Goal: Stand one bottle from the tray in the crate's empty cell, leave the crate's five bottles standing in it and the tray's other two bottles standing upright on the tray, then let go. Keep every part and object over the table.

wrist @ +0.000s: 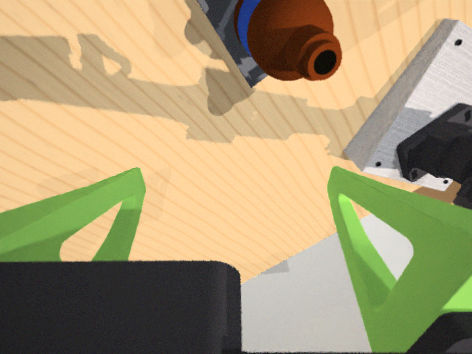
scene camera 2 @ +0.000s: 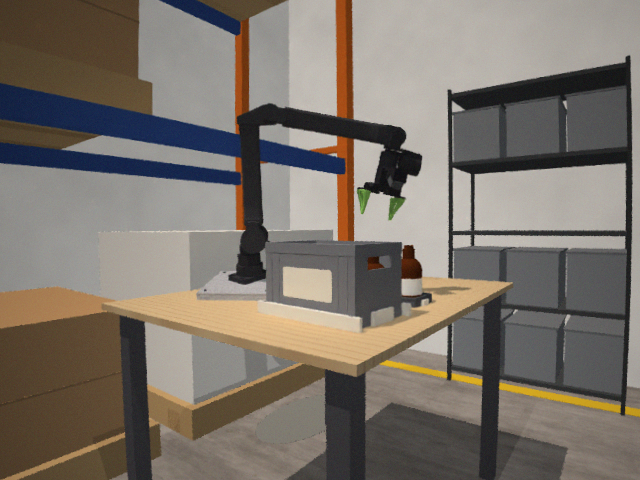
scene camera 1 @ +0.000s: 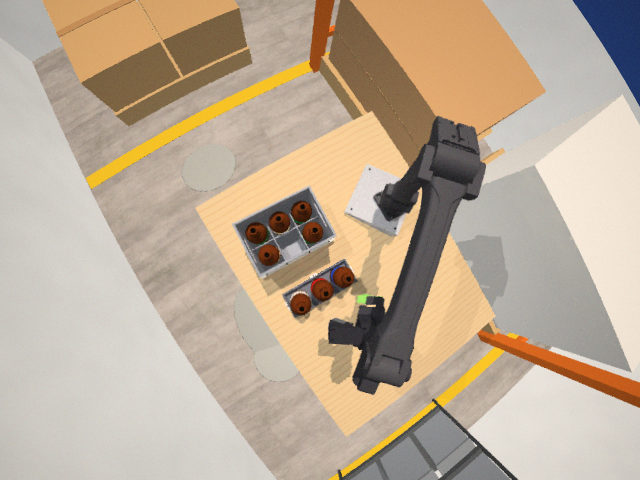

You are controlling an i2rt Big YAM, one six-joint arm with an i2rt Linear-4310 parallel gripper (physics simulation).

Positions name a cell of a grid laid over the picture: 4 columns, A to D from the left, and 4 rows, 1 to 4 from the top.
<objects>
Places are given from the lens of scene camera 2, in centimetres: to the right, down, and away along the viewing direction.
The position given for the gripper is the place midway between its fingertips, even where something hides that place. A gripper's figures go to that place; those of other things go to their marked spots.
gripper (scene camera 2: C2): 18, -7, 127
white-banded bottle (scene camera 2: C3): 24, 8, 108
</objects>
